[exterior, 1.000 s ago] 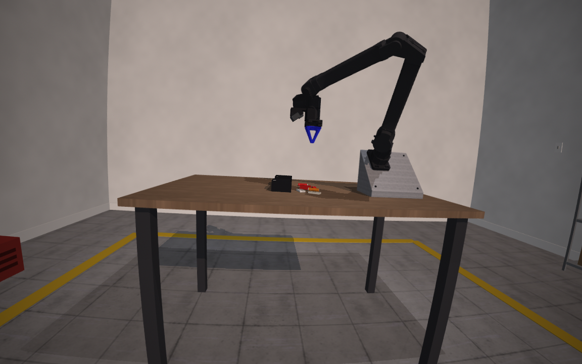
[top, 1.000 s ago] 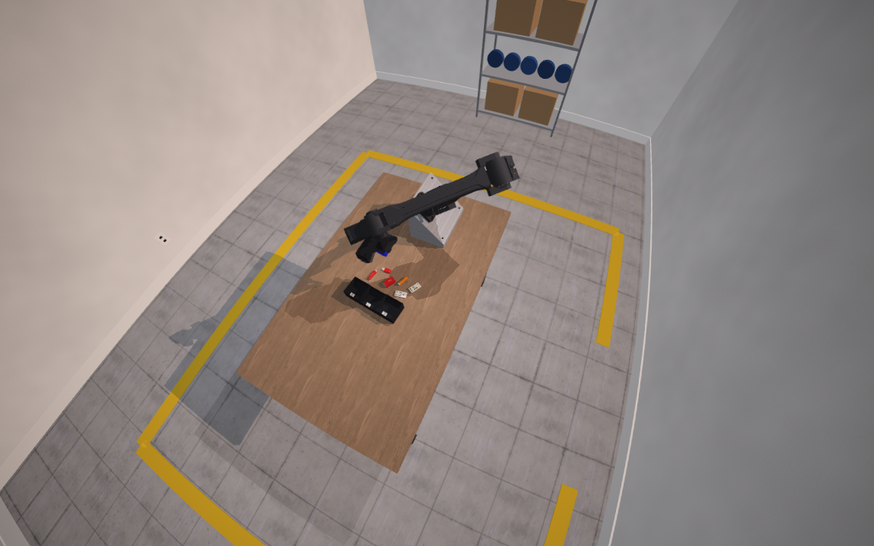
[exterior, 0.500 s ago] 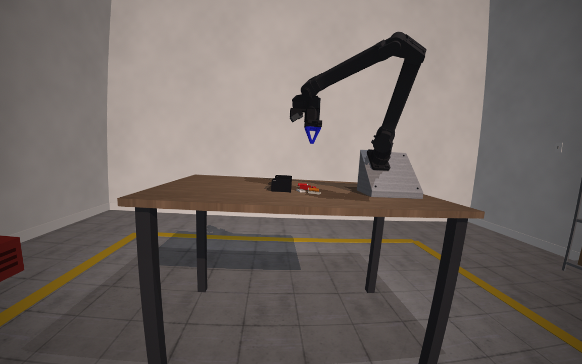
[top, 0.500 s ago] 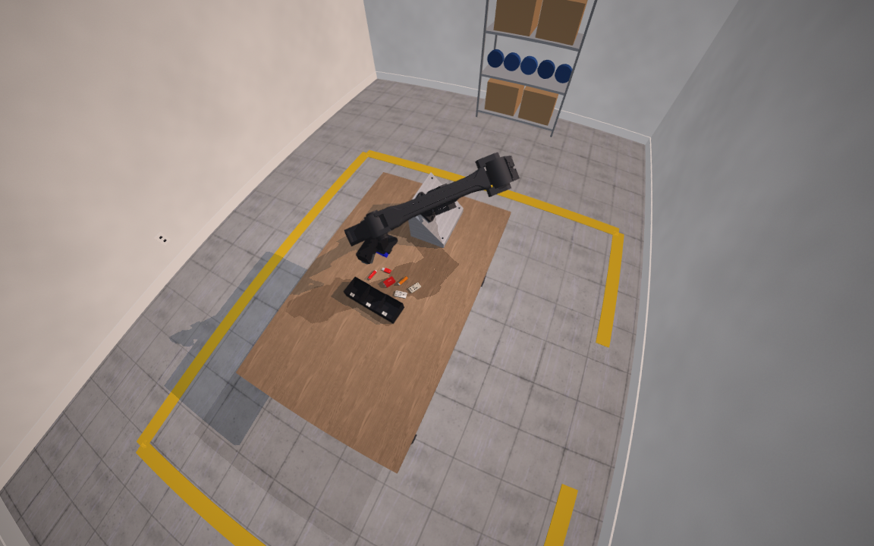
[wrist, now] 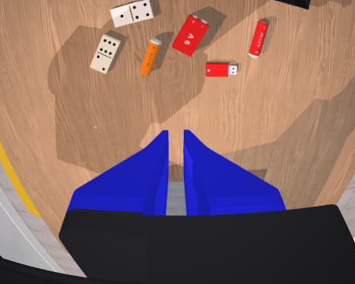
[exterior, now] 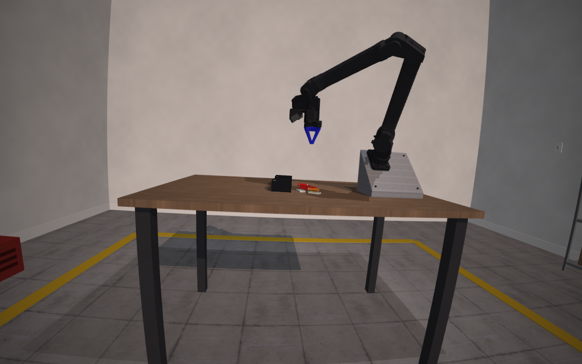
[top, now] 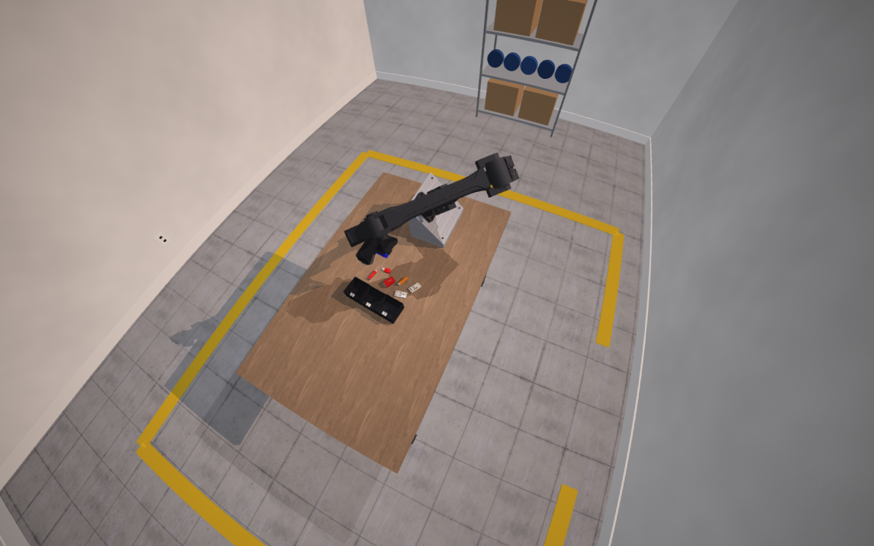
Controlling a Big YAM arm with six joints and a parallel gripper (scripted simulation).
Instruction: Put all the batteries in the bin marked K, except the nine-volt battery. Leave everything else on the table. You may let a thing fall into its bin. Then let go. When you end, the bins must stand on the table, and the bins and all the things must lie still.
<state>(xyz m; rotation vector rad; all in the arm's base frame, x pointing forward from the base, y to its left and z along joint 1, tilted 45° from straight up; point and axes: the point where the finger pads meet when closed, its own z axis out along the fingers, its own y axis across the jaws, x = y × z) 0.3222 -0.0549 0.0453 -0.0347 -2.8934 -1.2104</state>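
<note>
My gripper is now 200 mm above the black bin, 120 mm short of it and 30 mm to the left of it. From my hand the other things lie so: red nine-volt battery 210 mm below, 20 mm to the right, 20 mm ahead; then red USB stick 210 mm below, 60 mm to the right, 40 mm behind; then orange cylindrical battery 210 mm below, 30 mm to the left, 20 mm behind.
</note>
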